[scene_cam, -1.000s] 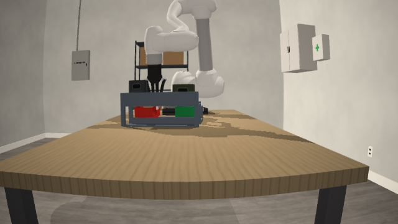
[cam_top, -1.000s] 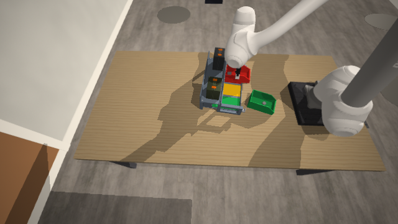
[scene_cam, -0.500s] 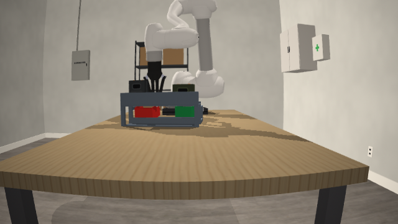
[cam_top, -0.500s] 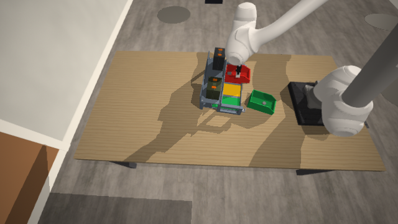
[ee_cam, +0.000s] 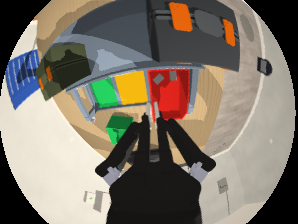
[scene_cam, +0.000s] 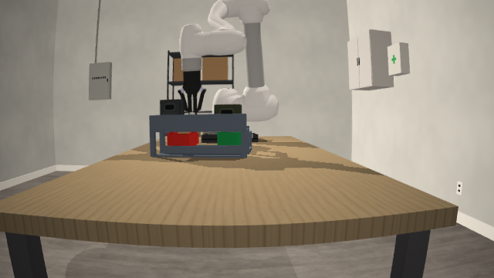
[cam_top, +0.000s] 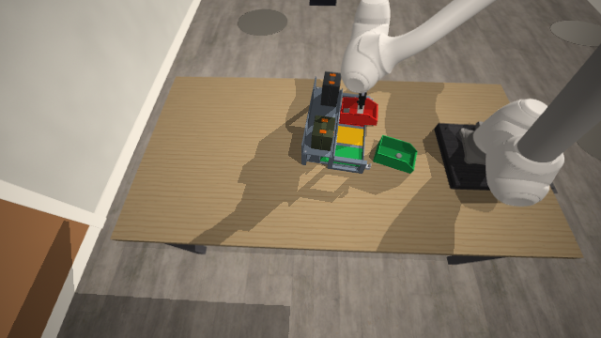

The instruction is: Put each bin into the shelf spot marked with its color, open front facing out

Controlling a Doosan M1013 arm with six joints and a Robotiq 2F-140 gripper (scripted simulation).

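Right now my hand is 9 cm above the red bin, 5 cm to the left of it and 1 cm past it. The rest, counted from my hand: green bin 18 cm behind, 16 cm to the left, 10 cm below.
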